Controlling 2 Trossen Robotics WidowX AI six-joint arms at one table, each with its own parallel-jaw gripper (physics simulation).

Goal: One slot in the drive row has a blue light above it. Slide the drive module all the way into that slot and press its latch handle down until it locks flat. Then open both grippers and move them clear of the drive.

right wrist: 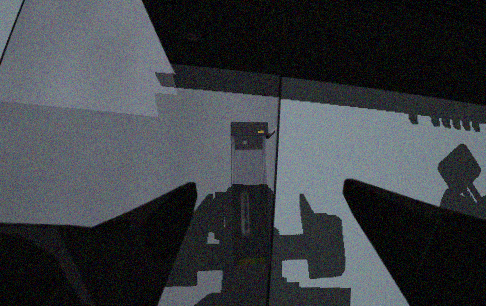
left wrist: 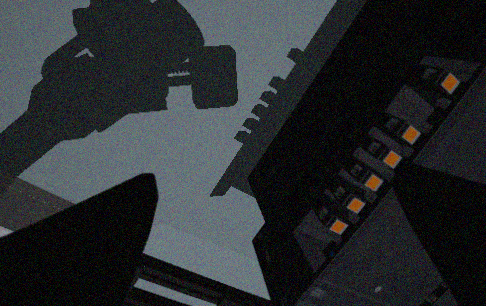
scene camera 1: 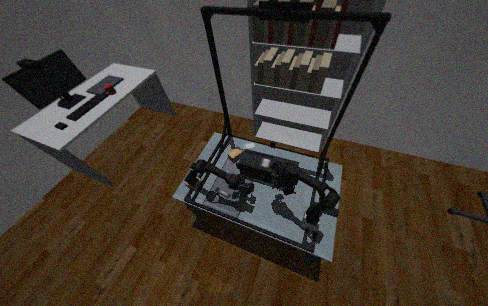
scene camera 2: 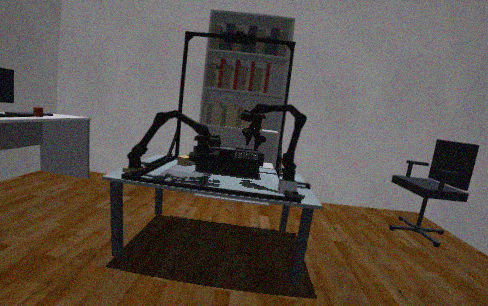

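Seen in the pictures: left gripper, fingertip midpoint: [left wrist: 275, 180] [scene camera 2: 250, 147]; right gripper, fingertip midpoint: [right wrist: 269, 187] [scene camera 2: 206, 166]; left arm's base, link origin: [scene camera 1: 312, 219] [scene camera 2: 288, 179]; right arm's base, link origin: [scene camera 1: 192, 181] [scene camera 2: 134, 167].
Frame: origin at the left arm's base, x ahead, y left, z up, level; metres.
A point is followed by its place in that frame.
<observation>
The drive module [right wrist: 248, 153] @[z -0.062, x 0.519, y -0.088 m] is a narrow grey bar with a dark front end. It lies flat on the table just before the black drive chassis [right wrist: 272, 33] @[z -0.015, x 0.515, y -0.181 m] [scene camera 1: 256, 166] @[z 0.103, x 0.470, y -0.199 m] [scene camera 2: 227, 161] @[z 0.022, x 0.397, y -0.186 m] [left wrist: 321, 121] @[z -0.008, x 0.278, y -0.194 m]. My right gripper [right wrist: 269, 187] @[z 0.002, x 0.512, y -0.058 m] [scene camera 1: 245, 189] @[z 0.002, x 0.512, y -0.058 m] [scene camera 2: 204, 149] is open and empty. It hangs low over the module, one finger on each side, without touching it. My left gripper [scene camera 1: 286, 187] @[z 0.145, x 0.249, y -0.107 m] [scene camera 2: 254, 139] @[z 0.145, x 0.249, y -0.107 m] is open and empty above the chassis' right part. In the left wrist view a small blue light [left wrist: 331, 253] @[z 0.099, x 0.215, y -0.196 m] sits at the end of a row of orange lights [left wrist: 355, 204] @[z 0.097, x 0.249, y -0.187 m].
A cardboard box [scene camera 1: 235, 153] @[z -0.011, x 0.720, y -0.326 m] [scene camera 2: 183, 160] @[z -0.033, x 0.734, y -0.276 m] stands left of the chassis. A small labelled module [scene camera 1: 223, 192] @[z -0.061, x 0.668, y 0.026 m] lies on the darker mat at the table's left. A tall black frame [scene camera 1: 215, 61] @[z 0.683, x 0.873, y -0.528 m] stands around the table [scene camera 1: 331, 243] @[z -0.073, x -0.155, y 0.079 m], and a bookshelf [scene camera 1: 292, 113] stands behind it.
</observation>
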